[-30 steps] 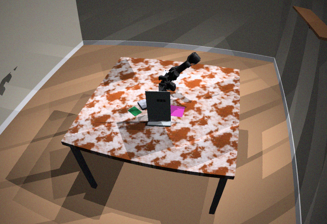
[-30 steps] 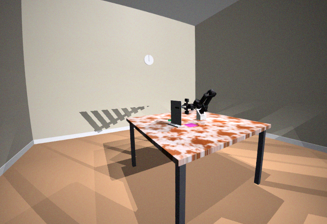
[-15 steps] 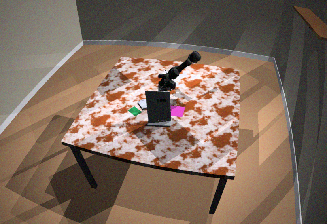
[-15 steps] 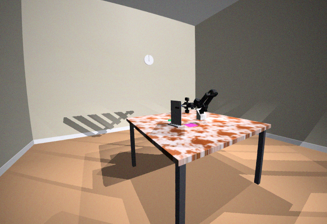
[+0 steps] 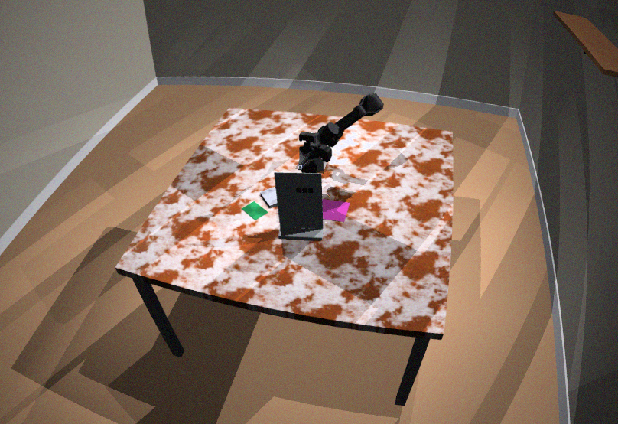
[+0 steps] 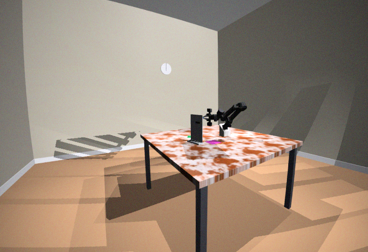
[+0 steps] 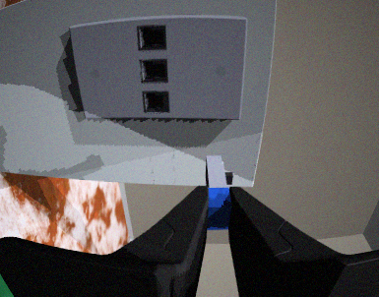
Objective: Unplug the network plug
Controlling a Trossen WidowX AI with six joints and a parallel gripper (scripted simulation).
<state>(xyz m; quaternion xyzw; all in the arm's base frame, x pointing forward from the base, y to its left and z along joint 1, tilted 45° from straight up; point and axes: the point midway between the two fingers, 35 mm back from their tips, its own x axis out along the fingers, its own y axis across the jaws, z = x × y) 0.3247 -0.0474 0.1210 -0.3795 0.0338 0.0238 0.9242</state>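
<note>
Now: the magenta square 5 cm behind my gripper tip, 11 cm to the left of it and 24 cm below it. The rest, counted from my gripper tip: upright panel 10 cm ahead, 4 cm to the left, 12 cm below; then network plug 1 cm ahead.
</note>
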